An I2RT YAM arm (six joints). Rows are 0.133 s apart.
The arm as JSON. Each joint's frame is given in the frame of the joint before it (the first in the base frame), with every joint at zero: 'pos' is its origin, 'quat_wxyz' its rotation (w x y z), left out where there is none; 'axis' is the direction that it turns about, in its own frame. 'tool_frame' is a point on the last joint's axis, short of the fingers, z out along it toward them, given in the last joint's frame.
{
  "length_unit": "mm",
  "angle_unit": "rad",
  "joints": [
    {
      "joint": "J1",
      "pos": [
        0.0,
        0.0,
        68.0
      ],
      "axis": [
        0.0,
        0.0,
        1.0
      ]
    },
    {
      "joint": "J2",
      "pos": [
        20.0,
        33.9,
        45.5
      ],
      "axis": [
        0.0,
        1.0,
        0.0
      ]
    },
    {
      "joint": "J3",
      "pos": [
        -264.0,
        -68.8,
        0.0
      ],
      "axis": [
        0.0,
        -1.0,
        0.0
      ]
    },
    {
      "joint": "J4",
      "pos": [
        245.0,
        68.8,
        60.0
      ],
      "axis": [
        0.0,
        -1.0,
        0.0
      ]
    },
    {
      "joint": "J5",
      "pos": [
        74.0,
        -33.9,
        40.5
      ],
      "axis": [
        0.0,
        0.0,
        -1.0
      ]
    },
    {
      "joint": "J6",
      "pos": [
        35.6,
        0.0,
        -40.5
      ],
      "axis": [
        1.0,
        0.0,
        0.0
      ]
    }
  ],
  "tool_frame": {
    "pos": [
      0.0,
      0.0,
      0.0
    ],
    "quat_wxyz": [
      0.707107,
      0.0,
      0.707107,
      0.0
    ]
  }
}
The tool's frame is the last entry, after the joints.
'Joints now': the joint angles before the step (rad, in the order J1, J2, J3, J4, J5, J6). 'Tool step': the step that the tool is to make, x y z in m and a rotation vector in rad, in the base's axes. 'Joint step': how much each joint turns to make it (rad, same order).
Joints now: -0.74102 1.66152 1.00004 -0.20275 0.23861 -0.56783
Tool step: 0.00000 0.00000 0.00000 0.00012 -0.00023 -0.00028
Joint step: 0.00000 0.00000 0.00000 0.00000 0.00000 0.00038
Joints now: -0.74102 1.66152 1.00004 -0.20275 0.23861 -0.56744
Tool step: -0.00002 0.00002 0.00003 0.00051 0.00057 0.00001
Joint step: 0.00000 -0.00001 0.00035 -0.00112 0.00000 -0.00001
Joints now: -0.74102 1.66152 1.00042 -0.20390 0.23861 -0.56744
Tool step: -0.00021 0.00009 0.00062 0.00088 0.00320 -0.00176
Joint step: 0.00001 -0.00116 0.00228 -0.00648 0.00230 0.00038
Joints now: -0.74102 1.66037 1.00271 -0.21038 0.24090 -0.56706
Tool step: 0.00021 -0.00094 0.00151 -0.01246 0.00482 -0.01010
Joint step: 0.00000 0.00002 0.00460 0.00038 0.01603 -0.00039
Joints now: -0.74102 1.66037 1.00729 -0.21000 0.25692 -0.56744
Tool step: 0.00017 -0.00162 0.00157 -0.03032 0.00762 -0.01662
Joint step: 0.00002 0.00001 0.00077 0.01562 0.03168 -0.00572
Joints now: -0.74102 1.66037 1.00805 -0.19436 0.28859 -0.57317
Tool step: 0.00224 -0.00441 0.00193 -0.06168 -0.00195 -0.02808
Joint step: 0.00001 0.00799 0.00075 0.05339 0.05150 -0.00991
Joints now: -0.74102 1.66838 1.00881 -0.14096 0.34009 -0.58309
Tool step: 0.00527 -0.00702 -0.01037 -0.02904 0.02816 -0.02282
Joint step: -0.00038 0.05034 0.00913 0.04464 0.04463 -0.01297
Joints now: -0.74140 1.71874 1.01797 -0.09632 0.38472 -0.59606
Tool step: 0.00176 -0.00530 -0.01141 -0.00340 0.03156 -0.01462
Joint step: -0.00533 0.04196 0.00380 0.02137 0.02365 -0.01067
